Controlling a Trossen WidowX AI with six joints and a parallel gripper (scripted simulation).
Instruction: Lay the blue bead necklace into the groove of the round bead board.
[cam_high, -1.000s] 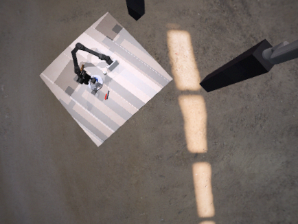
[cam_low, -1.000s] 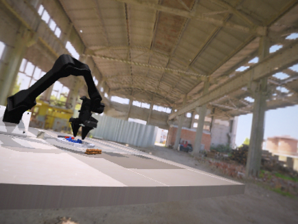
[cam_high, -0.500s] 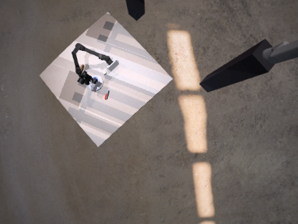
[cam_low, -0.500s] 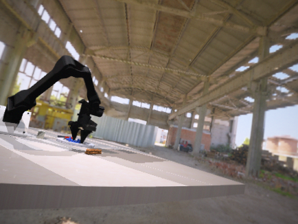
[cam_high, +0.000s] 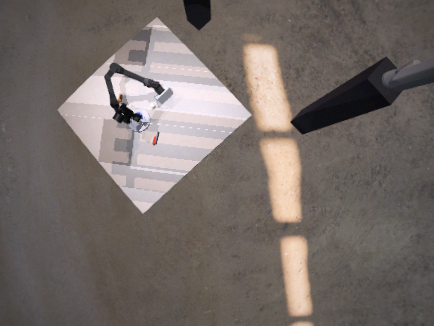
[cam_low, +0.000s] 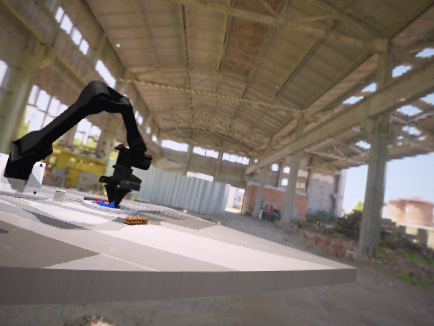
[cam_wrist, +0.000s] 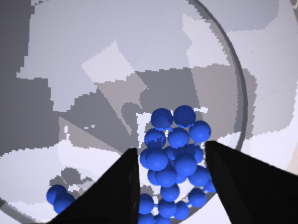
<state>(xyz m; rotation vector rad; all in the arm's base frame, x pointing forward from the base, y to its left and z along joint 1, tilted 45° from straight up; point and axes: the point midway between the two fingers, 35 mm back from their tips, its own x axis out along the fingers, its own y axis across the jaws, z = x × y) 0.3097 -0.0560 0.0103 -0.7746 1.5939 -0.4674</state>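
Now: the round white bead board 4 cm to the left of my gripper tip and 1 cm below it. Round my gripper tip: small white block (17 cm behind, 5 cm to the left); then red pen-like object (2 cm ahead, 27 cm to the left, 1 cm below).
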